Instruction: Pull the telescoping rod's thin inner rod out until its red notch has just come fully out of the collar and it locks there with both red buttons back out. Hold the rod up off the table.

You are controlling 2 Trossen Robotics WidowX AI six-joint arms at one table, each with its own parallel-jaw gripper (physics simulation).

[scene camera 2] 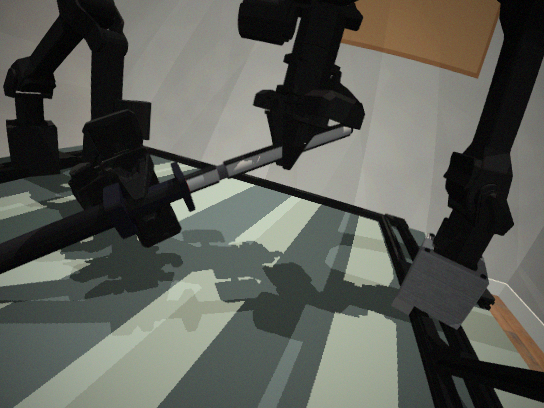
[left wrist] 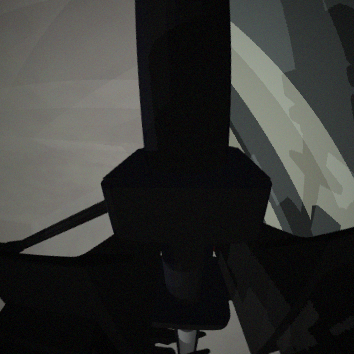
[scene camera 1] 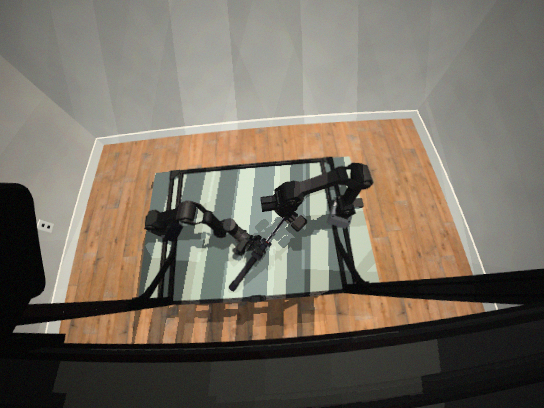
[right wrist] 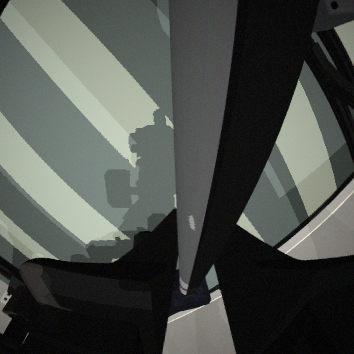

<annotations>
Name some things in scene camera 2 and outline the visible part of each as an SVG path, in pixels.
The left gripper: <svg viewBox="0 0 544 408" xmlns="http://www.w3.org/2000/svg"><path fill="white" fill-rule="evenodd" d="M170 203L136 217L139 231L136 235L143 247L149 248L180 233L182 228ZM128 109L86 122L82 132L95 156L114 147L118 151L114 153L115 157L102 161L100 166L93 167L91 163L87 162L79 163L71 168L69 172L71 180L67 183L84 210L103 203L103 188L117 182L121 184L126 196L129 195L135 203L145 199L149 187L159 184L148 149L141 147L141 145L133 146L130 149L126 149L124 146L127 142L143 139L134 112Z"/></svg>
The right gripper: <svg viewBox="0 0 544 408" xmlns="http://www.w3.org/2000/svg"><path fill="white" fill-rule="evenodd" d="M315 45L294 45L292 53L285 54L283 62L288 64L283 85L277 85L276 91L259 91L255 94L253 106L267 109L265 114L268 119L272 144L282 142L282 160L277 161L276 165L283 166L285 170L291 170L315 135L332 128L328 126L329 119L341 123L344 127L360 130L365 116L362 103L358 101L348 88L340 83L342 72L340 71L341 67L335 65L336 56L332 52Z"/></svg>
A telescoping rod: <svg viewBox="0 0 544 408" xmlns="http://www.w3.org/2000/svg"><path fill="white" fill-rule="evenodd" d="M282 142L223 161L224 164L212 165L187 175L183 175L177 162L170 163L175 178L149 187L145 199L137 203L129 195L126 196L119 182L104 187L103 203L1 243L0 274L114 227L123 239L133 236L139 232L136 221L137 216L182 198L190 212L196 209L190 193L218 184L220 180L225 178L231 179L282 160ZM353 128L344 127L341 123L333 125L330 130L325 130L315 135L303 152L348 137L353 133Z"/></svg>
</annotations>
